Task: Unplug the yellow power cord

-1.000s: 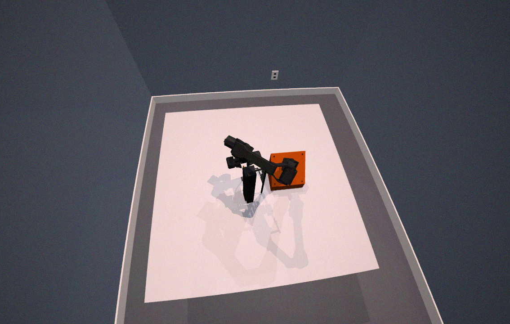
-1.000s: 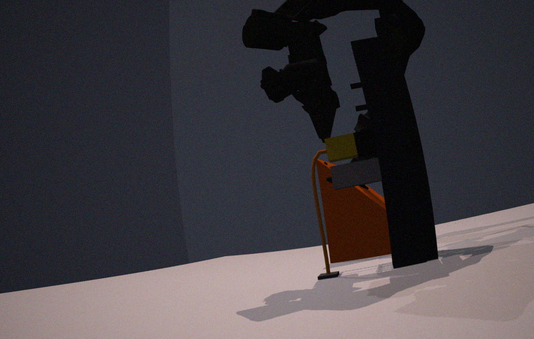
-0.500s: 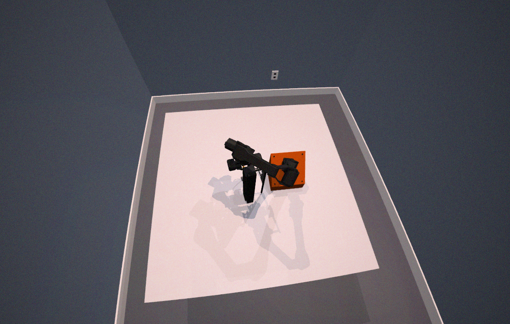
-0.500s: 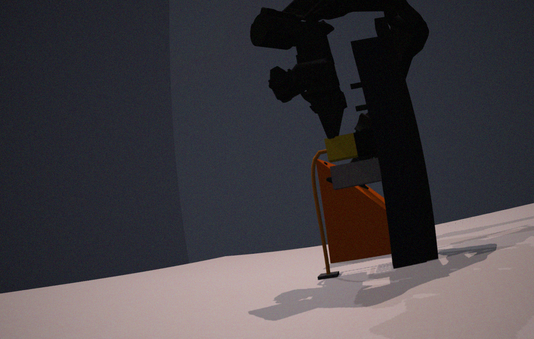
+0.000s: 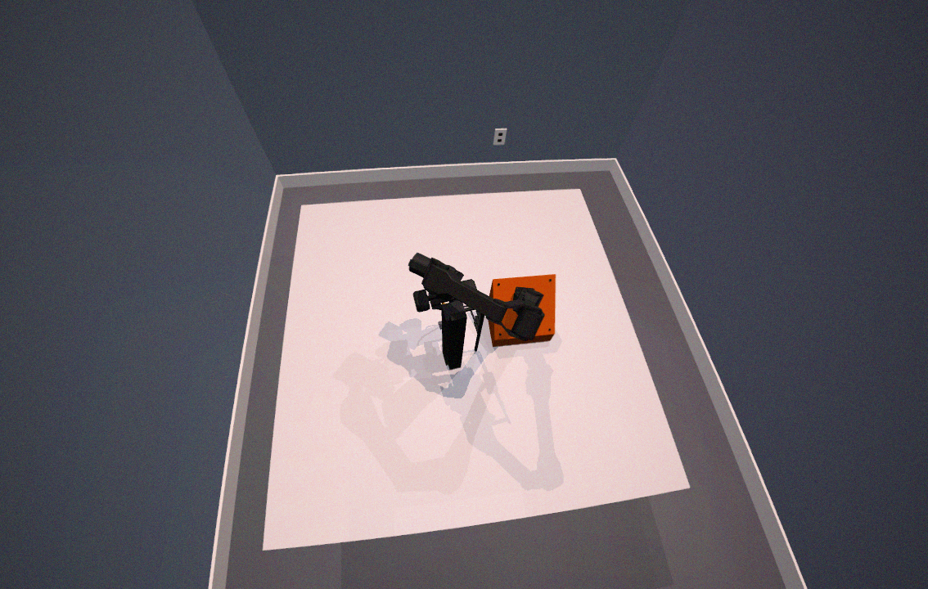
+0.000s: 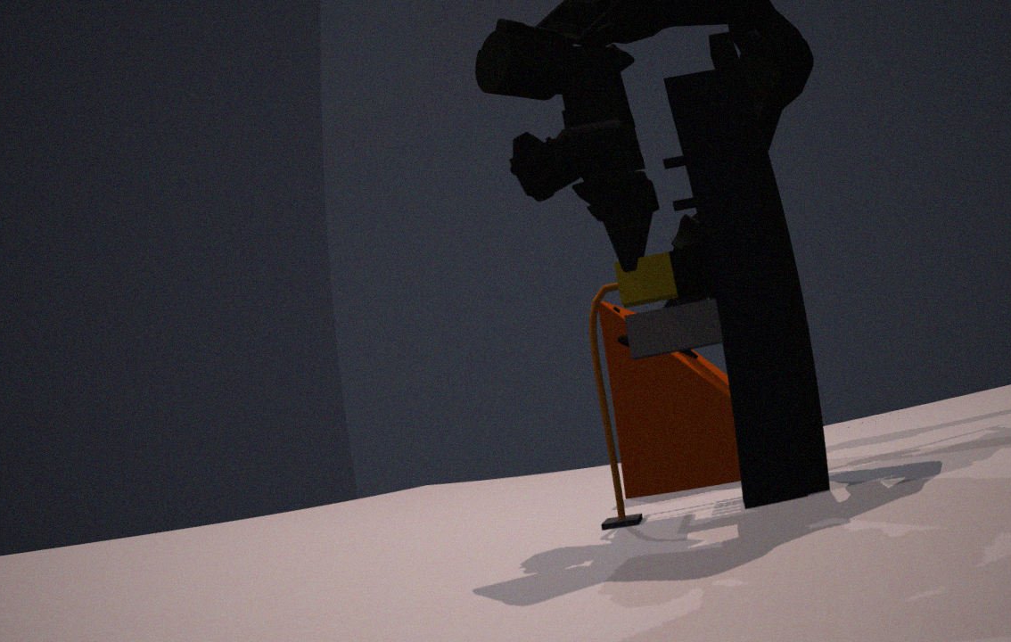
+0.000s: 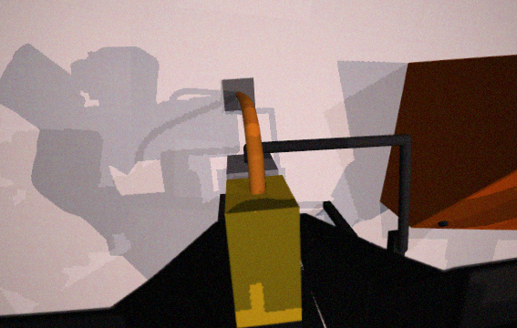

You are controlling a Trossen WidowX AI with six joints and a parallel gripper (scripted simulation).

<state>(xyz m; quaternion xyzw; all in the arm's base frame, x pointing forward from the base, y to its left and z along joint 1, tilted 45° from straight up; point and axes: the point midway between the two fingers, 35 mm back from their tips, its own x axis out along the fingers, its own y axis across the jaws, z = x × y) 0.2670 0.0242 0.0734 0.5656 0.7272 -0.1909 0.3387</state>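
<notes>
The yellow plug lies 3 cm to the left of my gripper tip and 1 cm behind it. Round my gripper tip: dark anchor: 20 cm below, 4 cm to the right, 1 cm ahead; then black power strip: 10 cm to the left, 3 cm behind, 2 cm below.
</notes>
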